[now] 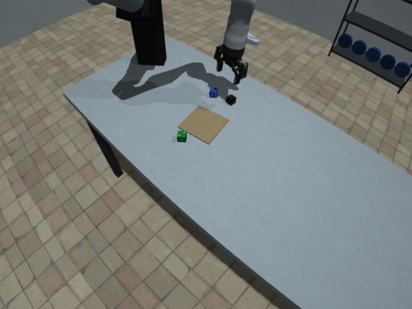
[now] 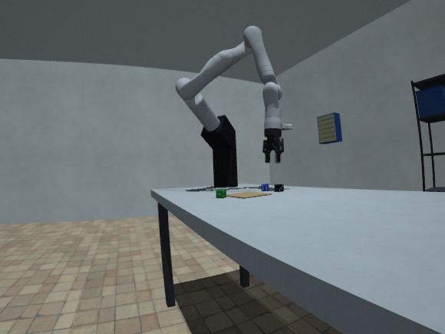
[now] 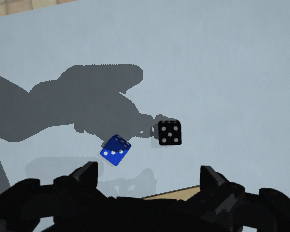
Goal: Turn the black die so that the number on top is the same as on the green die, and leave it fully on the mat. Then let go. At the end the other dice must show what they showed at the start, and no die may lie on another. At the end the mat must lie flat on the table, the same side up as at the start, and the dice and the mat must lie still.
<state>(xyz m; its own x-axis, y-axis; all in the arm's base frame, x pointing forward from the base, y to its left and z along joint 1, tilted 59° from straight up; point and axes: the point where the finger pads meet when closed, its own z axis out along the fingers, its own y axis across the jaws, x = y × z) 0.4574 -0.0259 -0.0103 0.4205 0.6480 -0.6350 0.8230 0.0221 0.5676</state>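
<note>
The black die lies 11 cm below my hand, 2 cm ahead of it and 1 cm to the left of it. From my hand the other things lie so: tan mat: 15 cm to the right, 13 cm below, 3 cm behind; then blue die: 11 cm below, 6 cm behind, 1 cm to the left; then green die: 25 cm to the right, 11 cm below, 7 cm behind.
</note>
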